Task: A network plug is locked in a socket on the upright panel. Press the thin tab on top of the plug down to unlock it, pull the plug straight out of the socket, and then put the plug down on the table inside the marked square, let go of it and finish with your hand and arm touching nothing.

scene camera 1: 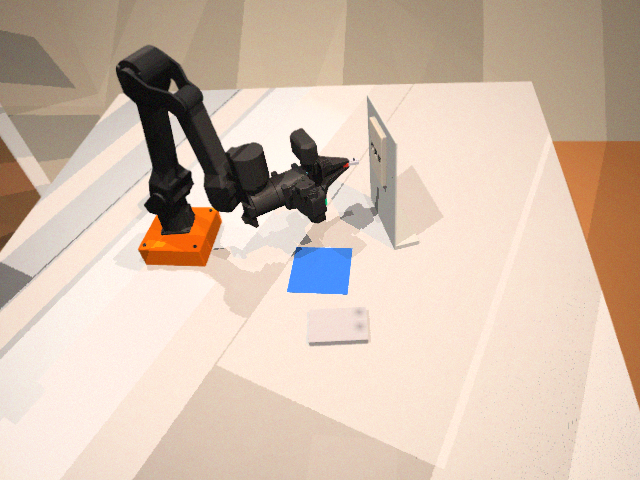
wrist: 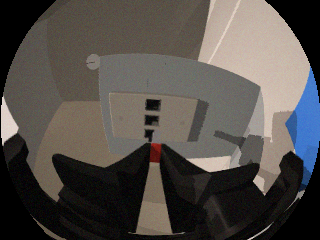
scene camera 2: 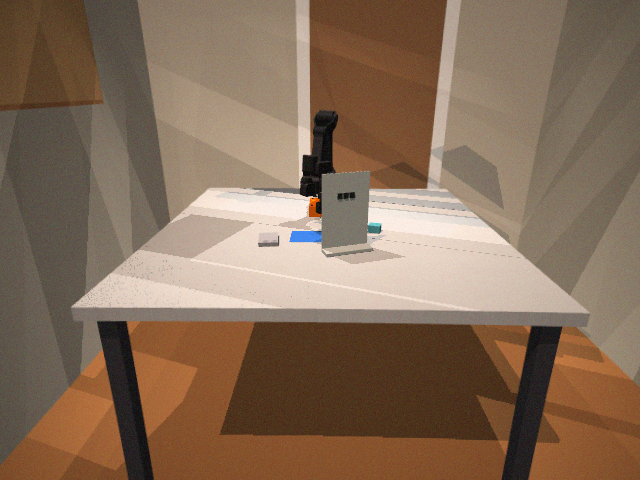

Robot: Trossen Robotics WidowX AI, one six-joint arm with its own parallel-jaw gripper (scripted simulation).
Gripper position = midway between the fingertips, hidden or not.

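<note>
My gripper (scene camera 1: 348, 162) is in sight, and I find it again in the wrist view (wrist: 155, 148) and in scene camera 2 (scene camera 2: 337, 192). I can also see an upright panel (scene camera 1: 383, 147), and the wrist view shows the panel (wrist: 201, 110) as well. Then there is a flat grey block (scene camera 1: 337, 326); in the wrist view the block is out of frame.
</note>
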